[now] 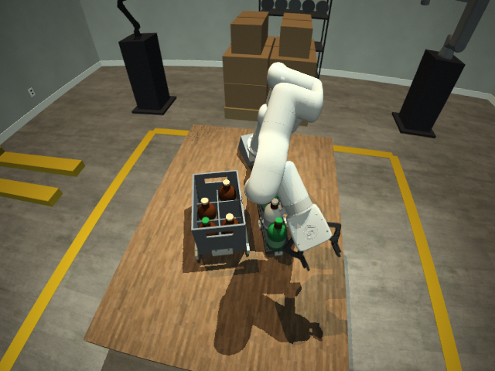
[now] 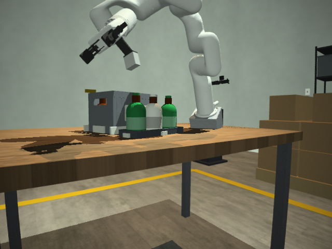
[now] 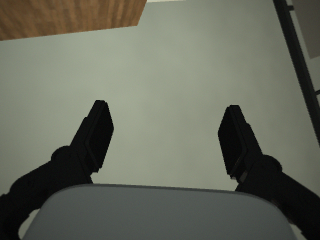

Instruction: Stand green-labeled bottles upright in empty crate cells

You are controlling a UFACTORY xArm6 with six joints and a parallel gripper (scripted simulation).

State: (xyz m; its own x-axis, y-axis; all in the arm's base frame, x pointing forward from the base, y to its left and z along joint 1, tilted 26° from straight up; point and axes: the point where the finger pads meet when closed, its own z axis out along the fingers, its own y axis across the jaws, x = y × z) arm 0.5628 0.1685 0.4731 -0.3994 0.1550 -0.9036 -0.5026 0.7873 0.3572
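The white-labeled bottle is 270 mm behind my hand, 170 mm below it and 150 mm to the right of it. Also, from my hand: tray (270 mm behind, 240 mm below, 150 mm to the right); then grey crate (370 mm to the right, 240 mm behind, 170 mm below).
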